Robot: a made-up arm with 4 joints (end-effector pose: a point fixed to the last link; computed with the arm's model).
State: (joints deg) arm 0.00 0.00 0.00 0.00
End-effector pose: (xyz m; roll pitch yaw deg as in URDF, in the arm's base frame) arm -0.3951 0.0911 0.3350 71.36 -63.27 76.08
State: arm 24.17 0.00 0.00 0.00
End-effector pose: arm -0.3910 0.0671 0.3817 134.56 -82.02 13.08
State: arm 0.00 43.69 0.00 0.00
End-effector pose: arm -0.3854 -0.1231 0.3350 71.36 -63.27 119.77
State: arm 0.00 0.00 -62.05 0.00
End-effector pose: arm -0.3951 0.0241 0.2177 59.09 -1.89 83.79
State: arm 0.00 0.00 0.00 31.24
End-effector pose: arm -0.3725 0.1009 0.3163 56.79 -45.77 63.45
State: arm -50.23 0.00 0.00 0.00
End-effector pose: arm -0.4005 0.0724 0.2300 59.33 -13.86 87.60
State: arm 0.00 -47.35 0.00 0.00
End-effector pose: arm -0.2375 0.2605 0.3350 71.36 -63.27 28.73
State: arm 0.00 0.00 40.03 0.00
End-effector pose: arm -0.3951 0.0584 0.4185 -144.61 -74.73 -65.75
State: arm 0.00 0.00 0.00 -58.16
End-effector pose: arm -0.4128 0.0414 0.3530 -94.09 -81.23 -72.01
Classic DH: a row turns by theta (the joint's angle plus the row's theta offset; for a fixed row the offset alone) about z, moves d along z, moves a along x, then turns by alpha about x. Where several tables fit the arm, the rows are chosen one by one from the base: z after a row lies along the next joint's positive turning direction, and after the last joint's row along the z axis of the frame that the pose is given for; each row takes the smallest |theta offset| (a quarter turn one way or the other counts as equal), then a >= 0, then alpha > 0; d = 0 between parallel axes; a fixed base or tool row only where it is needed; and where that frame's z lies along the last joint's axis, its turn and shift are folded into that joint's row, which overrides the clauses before.
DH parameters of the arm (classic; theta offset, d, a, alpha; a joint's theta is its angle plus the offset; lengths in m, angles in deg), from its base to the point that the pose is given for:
base (fixed): -87.01 0.2783 0.0098 -93.47
joint 1: 0 -0.1233 -0.0123 93.47
joint 2: -2.99 0.0462 0.036 -90
joint 3: -4.59 -0.2387 -0.0846 -128.34
joint 4: 40.46 -0.0328 -0.0124 127.49
tool (fixed): -87.67 -0.0705 0 0

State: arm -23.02 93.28 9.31 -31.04
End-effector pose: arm -0.1706 -0.2422 0.4669 176.52 -66.05 90.50
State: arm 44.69 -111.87 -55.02 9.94
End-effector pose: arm 0.0252 0.2003 0.4018 90.05 21.29 -28.00
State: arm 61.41 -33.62 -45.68 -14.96
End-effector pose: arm -0.3081 0.1210 0.4726 148.41 -53.19 -6.09
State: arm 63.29 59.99 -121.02 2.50
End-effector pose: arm -0.1926 -0.0775 0.0159 9.44 1.52 111.69
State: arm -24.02 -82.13 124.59 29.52
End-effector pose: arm -0.2697 0.2741 0.3391 -120.80 -14.22 -157.14
